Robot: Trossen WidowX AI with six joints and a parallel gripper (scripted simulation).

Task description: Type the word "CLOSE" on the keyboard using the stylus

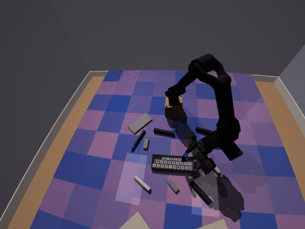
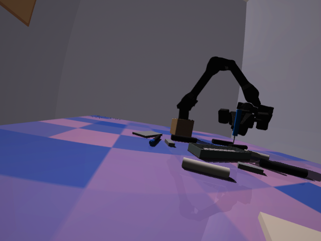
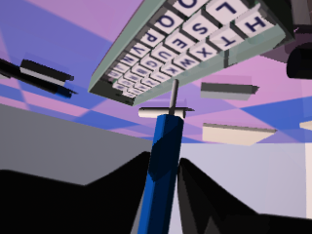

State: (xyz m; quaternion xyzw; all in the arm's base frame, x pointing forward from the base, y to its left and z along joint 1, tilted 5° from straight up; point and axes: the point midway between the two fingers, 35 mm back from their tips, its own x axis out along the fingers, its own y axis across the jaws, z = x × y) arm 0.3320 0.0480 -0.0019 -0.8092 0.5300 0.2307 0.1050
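Right now the small grey block is 100 mm below my gripper tip, 100 mm ahead of it and 50 mm to the right of it. From my gripper tip the other things lie so: grey slab (260 mm behind, 240 mm to the right, 100 mm below); blue-tipped pen (250 mm to the right, 110 mm behind, 100 mm below); blue stylus (10 mm below).
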